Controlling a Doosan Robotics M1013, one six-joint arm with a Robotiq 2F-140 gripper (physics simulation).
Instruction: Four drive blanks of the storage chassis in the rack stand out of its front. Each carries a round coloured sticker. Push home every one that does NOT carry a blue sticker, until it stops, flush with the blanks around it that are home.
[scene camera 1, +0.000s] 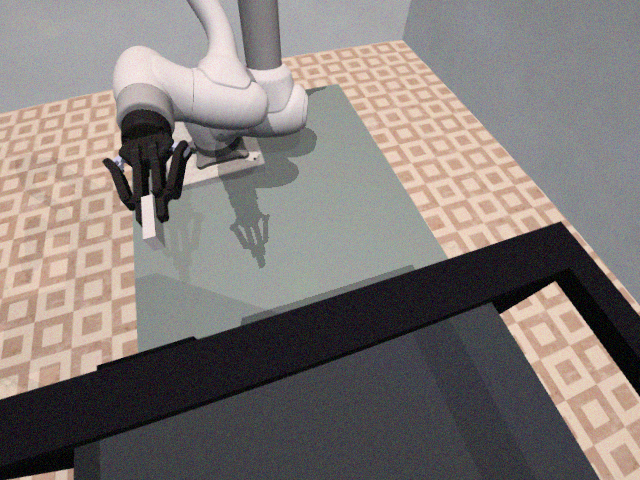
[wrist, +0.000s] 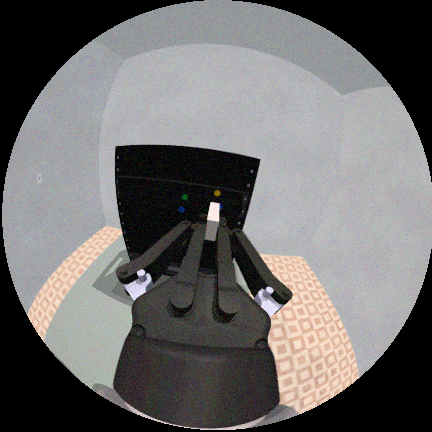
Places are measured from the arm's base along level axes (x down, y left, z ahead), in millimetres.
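Pixels of known places: gripper, fingertip midpoint: (scene camera 1: 154, 243) (wrist: 213, 210); arm's base, origin of the base link: (scene camera 1: 219, 145).
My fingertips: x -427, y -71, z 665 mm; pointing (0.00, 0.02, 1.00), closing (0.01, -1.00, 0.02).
For each thing: its top centre in the pictures, then the offset to it from my fingertips. Level surfaces: height alone.
- dark rack, middle of its top: (wrist: 188, 149) dz +314, dx -120, dy +142 mm
- green sticker, middle of its top: (wrist: 184, 193) dz +159, dx +25, dy +96 mm
- yellow sticker, middle of its top: (wrist: 217, 189) dz +160, dx -4, dy -2 mm
- second blue sticker, middle of its top: (wrist: 219, 202) dz +125, dx +25, dy -13 mm
- grey-green mat, its level: dx +466 mm
The dark rack (scene camera 1: 330, 320) (wrist: 150, 162) stands ahead of the gripper in the wrist view and crosses the front of the scene view. On its black chassis front are a green sticker (wrist: 185, 197), a blue sticker (wrist: 181, 209) just below it, a yellow sticker (wrist: 217, 193) farther right, and a second blue sticker (wrist: 220, 206) below that, partly hidden by the pale tip. The blanks' edges are too dark to tell how far each stands out. My gripper (scene camera 1: 149, 215) (wrist: 213, 210) is shut, with a pale bar-shaped tip at its fingertips, apart from the rack in the scene view.
The arm's white links (scene camera 1: 217, 98) reach over the grey-green mat (scene camera 1: 330, 206) from its base. Patterned tile floor (scene camera 1: 62, 258) (wrist: 320, 340) surrounds the mat. Grey walls (scene camera 1: 542, 103) (wrist: 300, 125) stand behind. The lower part of the rack front is hidden behind the fingers in the wrist view.
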